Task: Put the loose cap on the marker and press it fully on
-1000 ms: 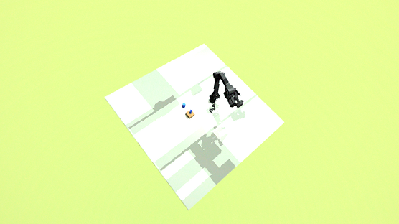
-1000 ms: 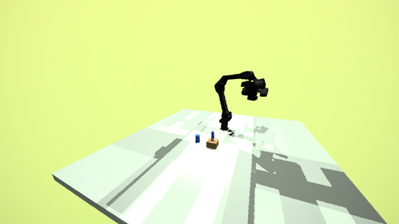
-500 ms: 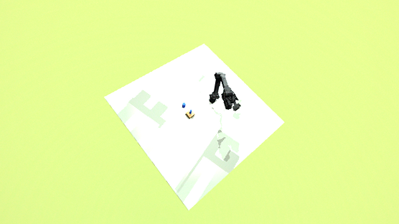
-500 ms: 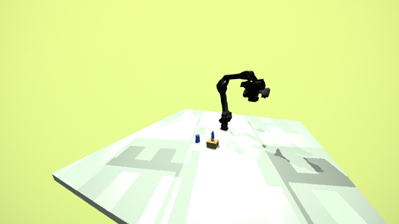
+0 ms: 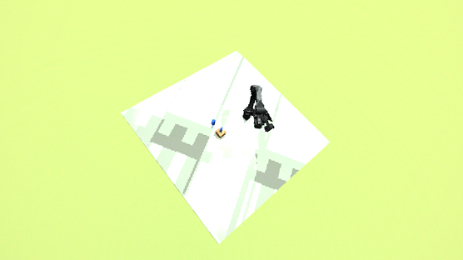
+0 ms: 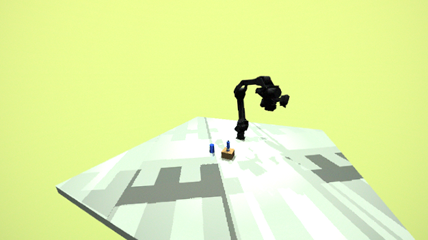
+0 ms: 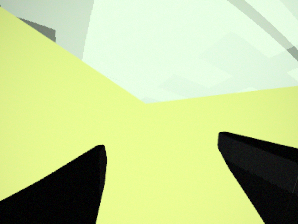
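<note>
My gripper tip is 26 cm short of the blue cap, 38 cm to the left of it and 24 cm above it. Round my gripper tip: blue marker: 27 cm ahead, 27 cm to the right, 19 cm below; then brown holder block: 27 cm ahead, 27 cm to the right, 25 cm below.
</note>
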